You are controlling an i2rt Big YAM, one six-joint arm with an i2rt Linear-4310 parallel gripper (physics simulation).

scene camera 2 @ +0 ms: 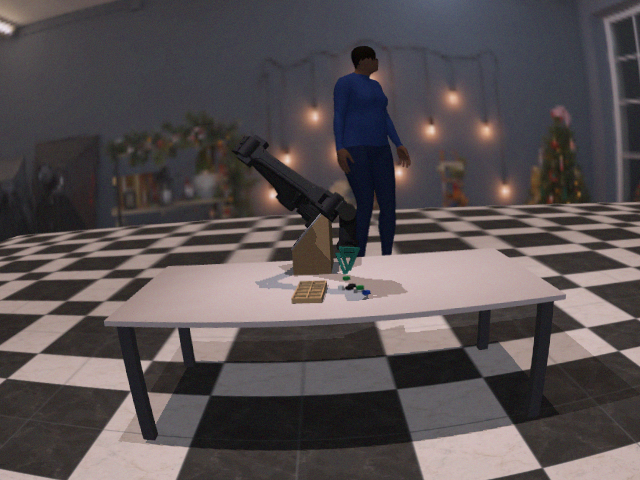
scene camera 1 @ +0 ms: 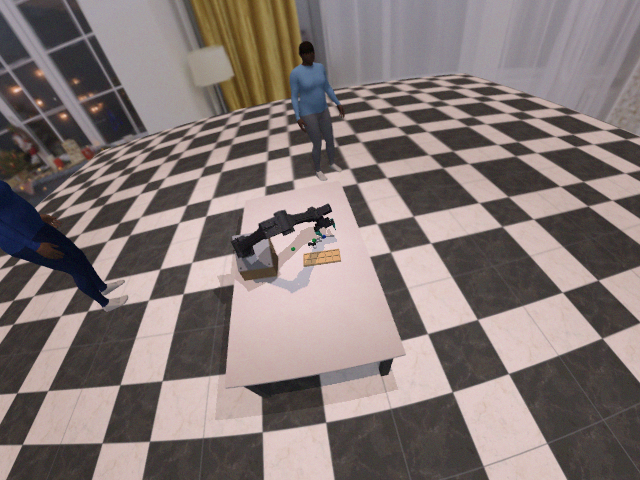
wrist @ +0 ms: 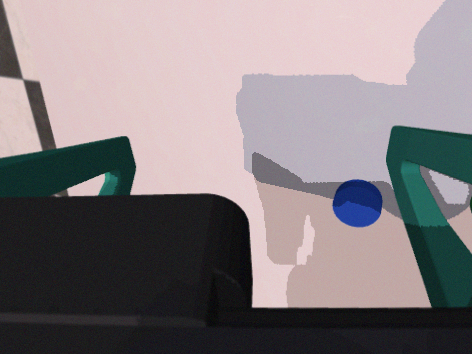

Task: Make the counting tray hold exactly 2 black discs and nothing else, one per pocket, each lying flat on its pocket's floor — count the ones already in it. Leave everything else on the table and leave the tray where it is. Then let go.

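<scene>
The wooden counting tray (scene camera 1: 323, 264) (scene camera 2: 306, 301) lies on the table; no disc can be made out in its pockets. The black discs (scene camera 1: 311, 243) (scene camera 2: 350, 286) lie close together beside the tray, too small to separate here, and do not show in the wrist view. My gripper (scene camera 1: 326, 229) (scene camera 2: 345, 271) (wrist: 256, 147) is open and empty, pointing down above the table past the disc cluster. A blue disc (scene camera 1: 324, 236) (scene camera 2: 366, 292) (wrist: 357, 203) lies on the table below it, close to the right finger in the wrist view.
One green disc (scene camera 1: 313, 240) (scene camera 2: 360, 287) lies beside the black discs. Another green disc (scene camera 1: 293, 249) (scene camera 2: 346, 277) lies apart, nearer the arm's base. Small pale pieces (scene camera 1: 313, 246) (scene camera 2: 340, 287) lie by the black discs. The arm stands on a wooden block (scene camera 1: 258, 272) (scene camera 2: 312, 255).
</scene>
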